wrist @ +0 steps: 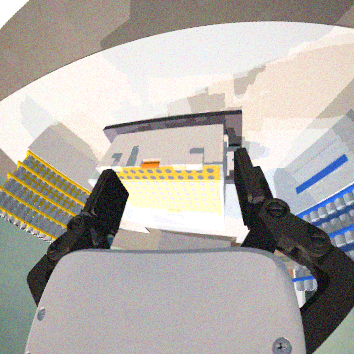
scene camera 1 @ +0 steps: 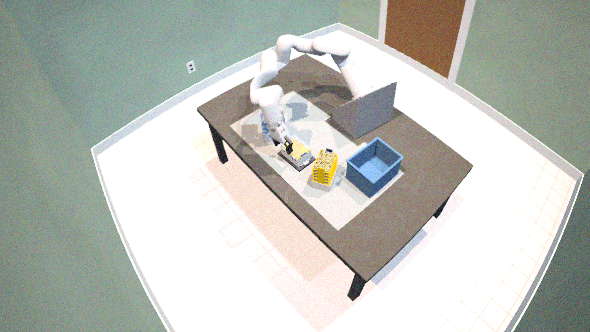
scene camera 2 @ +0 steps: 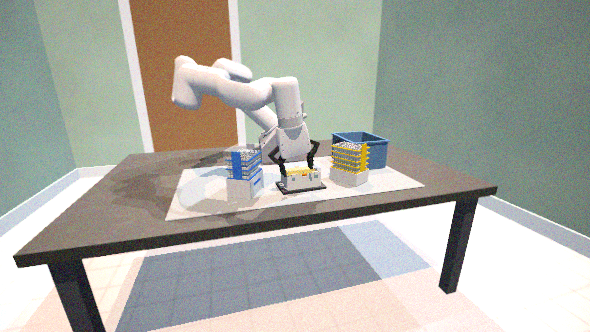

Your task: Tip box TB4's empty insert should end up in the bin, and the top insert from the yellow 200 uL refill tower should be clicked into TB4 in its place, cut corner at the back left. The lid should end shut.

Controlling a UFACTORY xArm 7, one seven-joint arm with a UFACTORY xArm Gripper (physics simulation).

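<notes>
Tip box TB4 (scene camera 1: 300,159) (scene camera 2: 303,180) (wrist: 167,146) is a pale box on a dark base plate. Its yellow insert (scene camera 1: 298,148) (scene camera 2: 300,171) (wrist: 172,192) lies in its top, with open holes and no tips visible. My gripper (scene camera 1: 289,146) (scene camera 2: 297,169) (wrist: 173,173) is open, its black fingers at the two sides of the box, near the insert's height, with nothing held. The lid's outline is too washed out to tell clearly. The yellow refill tower (scene camera 1: 325,167) (scene camera 2: 349,159) (wrist: 42,192) carries a stack of inserts with tips. The blue bin (scene camera 1: 357,176) (scene camera 2: 379,154) stands beyond it.
A blue refill tower (scene camera 2: 245,172) (wrist: 327,215) stands on the other side of the box, partly behind the arm in scene camera 1. A tall grey panel (scene camera 1: 367,114) stands near the arm's base. The box and towers stand on a pale mat (scene camera 1: 340,215) (scene camera 2: 200,210).
</notes>
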